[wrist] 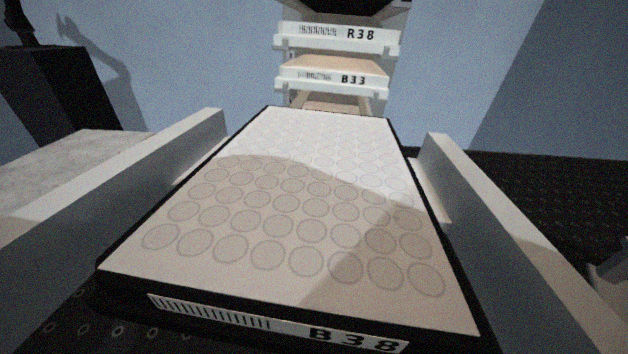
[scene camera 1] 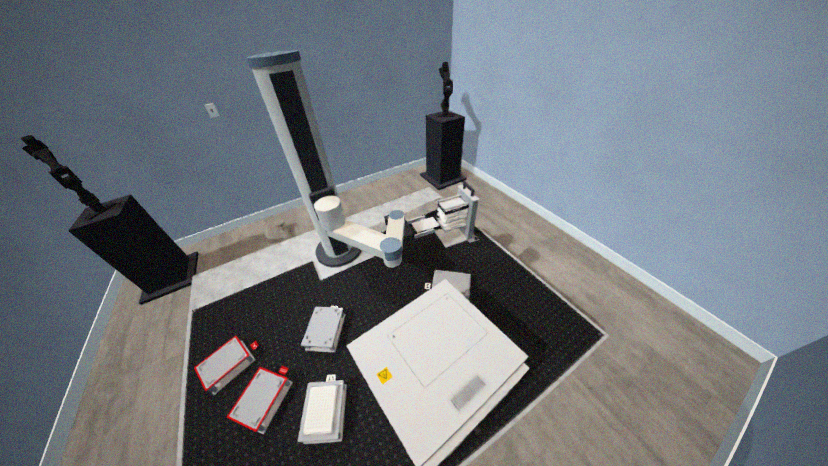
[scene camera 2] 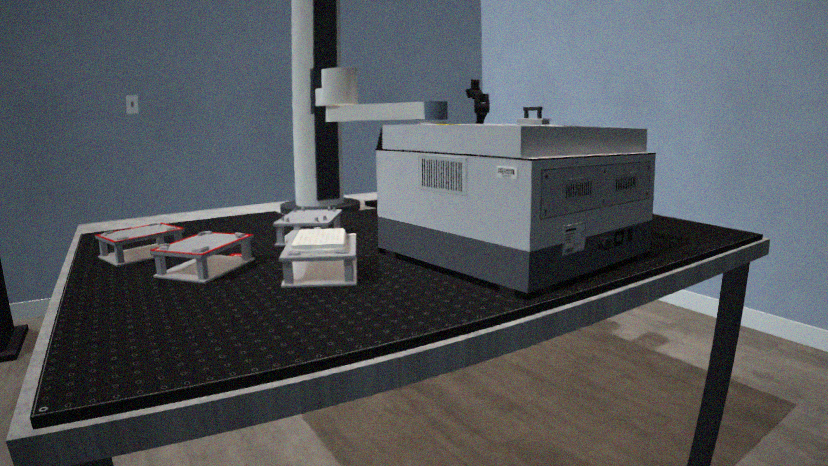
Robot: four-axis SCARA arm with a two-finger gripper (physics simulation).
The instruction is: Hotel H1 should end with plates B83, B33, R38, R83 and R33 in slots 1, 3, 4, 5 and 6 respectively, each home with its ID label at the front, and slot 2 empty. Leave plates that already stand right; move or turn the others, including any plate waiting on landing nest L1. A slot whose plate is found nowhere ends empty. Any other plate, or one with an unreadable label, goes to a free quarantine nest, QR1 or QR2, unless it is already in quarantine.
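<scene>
My gripper (wrist: 320, 137) (scene camera 1: 425, 226) is shut on plate B38 (wrist: 300, 220), white-topped with black sides. Its ID label faces the wrist camera. The gripper holds it level in front of hotel H1 (scene camera 1: 472, 217), outside the slots. White plate R38 (wrist: 340, 35) stands in an upper slot, labelled end facing out. Plate B33 (wrist: 334, 72) stands below it, also label out. Lower levels are largely hidden; slot numbers are unreadable. Quarantine nests, the red-edged left nest (scene camera 1: 224, 363) (scene camera 2: 140, 233) and right nest (scene camera 1: 259, 400) (scene camera 2: 202, 243), are empty.
A white plate (scene camera 1: 319, 408) (scene camera 2: 319, 239) lies on a grey nest (scene camera 1: 340, 405) (scene camera 2: 351, 250); its ID is unreadable. Another grey nest (scene camera 1: 323, 327) (scene camera 2: 309, 218) is empty. A big white instrument (scene camera 1: 437, 347) (scene camera 2: 451, 196) partly hides a grey block (scene camera 1: 454, 280). The arm's column (scene camera 1: 298, 133) stands behind.
</scene>
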